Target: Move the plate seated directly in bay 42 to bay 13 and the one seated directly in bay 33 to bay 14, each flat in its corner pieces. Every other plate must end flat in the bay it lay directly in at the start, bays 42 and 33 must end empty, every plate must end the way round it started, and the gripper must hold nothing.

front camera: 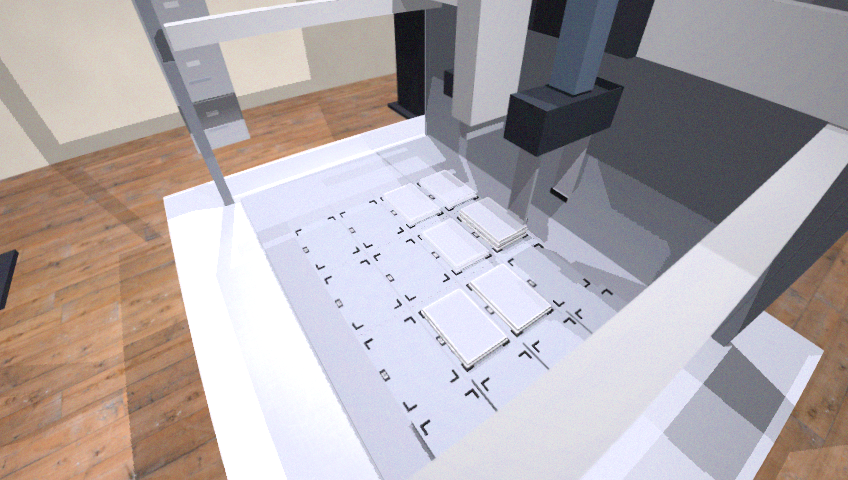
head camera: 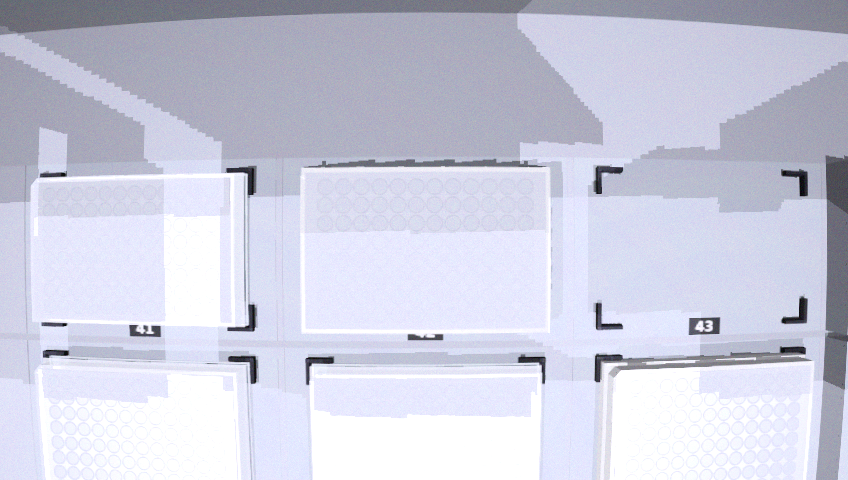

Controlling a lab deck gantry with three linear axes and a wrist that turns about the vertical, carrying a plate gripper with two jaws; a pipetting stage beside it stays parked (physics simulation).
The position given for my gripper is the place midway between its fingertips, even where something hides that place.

I see my gripper (front camera: 538, 207), a bay 13 (front camera: 420, 372), a bay 14 (front camera: 456, 415), a bay 43 (head camera: 667, 240), a bay 12 (front camera: 368, 299), a bay 21 (front camera: 373, 224) and a bay 22 (front camera: 416, 273).
The bay 43 also shows in the front camera view (front camera: 556, 280).
